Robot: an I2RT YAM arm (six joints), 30 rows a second.
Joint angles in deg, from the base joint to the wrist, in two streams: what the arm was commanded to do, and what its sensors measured. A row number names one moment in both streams.
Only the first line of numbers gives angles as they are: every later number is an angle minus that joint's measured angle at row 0.
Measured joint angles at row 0: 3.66 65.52 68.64 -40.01 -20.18 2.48
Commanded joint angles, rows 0 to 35: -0.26 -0.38 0.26 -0.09 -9.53 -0.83; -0.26 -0.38 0.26 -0.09 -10.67 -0.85; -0.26 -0.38 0.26 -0.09 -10.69 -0.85; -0.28 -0.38 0.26 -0.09 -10.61 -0.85; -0.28 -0.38 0.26 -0.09 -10.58 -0.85; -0.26 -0.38 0.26 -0.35 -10.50 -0.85; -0.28 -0.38 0.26 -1.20 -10.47 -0.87; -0.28 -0.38 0.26 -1.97 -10.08 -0.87; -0.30 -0.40 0.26 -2.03 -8.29 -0.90; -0.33 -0.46 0.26 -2.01 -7.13 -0.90; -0.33 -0.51 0.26 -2.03 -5.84 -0.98; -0.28 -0.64 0.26 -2.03 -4.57 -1.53; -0.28 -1.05 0.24 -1.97 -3.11 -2.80; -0.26 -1.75 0.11 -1.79 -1.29 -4.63; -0.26 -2.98 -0.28 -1.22 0.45 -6.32; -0.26 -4.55 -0.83 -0.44 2.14 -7.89; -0.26 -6.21 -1.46 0.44 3.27 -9.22; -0.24 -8.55 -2.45 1.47 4.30 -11.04; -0.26 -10.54 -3.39 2.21 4.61 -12.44; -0.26 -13.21 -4.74 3.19 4.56 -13.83; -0.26 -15.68 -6.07 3.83 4.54 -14.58; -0.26 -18.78 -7.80 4.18 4.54 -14.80; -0.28 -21.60 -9.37 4.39 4.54 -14.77; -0.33 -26.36 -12.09 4.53 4.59 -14.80; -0.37 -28.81 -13.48 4.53 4.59 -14.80; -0.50 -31.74 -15.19 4.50 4.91 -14.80; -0.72 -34.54 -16.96 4.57 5.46 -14.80; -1.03 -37.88 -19.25 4.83 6.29 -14.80; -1.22 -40.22 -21.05 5.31 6.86 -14.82; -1.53 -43.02 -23.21 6.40 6.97 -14.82; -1.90 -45.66 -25.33 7.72 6.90 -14.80; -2.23 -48.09 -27.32 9.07 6.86 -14.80; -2.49 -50.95 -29.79 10.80 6.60 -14.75; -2.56 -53.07 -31.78 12.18 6.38 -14.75; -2.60 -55.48 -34.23 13.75 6.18 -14.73; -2.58 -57.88 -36.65 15.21 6.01 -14.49
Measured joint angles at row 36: -2.03 -53.16 -31.80 13.25 5.66 -13.81
